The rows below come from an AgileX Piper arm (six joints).
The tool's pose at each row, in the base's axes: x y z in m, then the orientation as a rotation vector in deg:
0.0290 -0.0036 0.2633 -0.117 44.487 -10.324
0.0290 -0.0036 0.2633 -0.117 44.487 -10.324
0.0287 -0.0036 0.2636 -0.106 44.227 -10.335
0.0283 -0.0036 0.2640 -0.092 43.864 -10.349
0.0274 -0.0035 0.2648 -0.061 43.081 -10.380
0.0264 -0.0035 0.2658 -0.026 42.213 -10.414
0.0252 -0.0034 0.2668 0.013 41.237 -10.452
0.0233 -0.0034 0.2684 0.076 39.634 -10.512
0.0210 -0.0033 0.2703 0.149 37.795 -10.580
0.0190 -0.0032 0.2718 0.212 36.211 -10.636
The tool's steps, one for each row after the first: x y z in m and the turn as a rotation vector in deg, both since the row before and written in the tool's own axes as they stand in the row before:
0.0000 0.0000 0.0000 0.000 0.000 0.000
-0.0004 -0.0001 0.0000 0.036 -0.257 0.000
-0.0006 -0.0001 0.0000 0.049 -0.360 0.000
-0.0012 -0.0001 0.0000 0.107 -0.775 0.000
-0.0014 -0.0002 0.0001 0.119 -0.860 0.000
-0.0016 -0.0002 -0.0001 0.133 -0.967 0.000
-0.0024 -0.0004 0.0000 0.218 -1.588 0.000
-0.0030 -0.0004 0.0000 0.251 -1.821 0.000
-0.0025 -0.0003 0.0000 0.216 -1.569 0.001

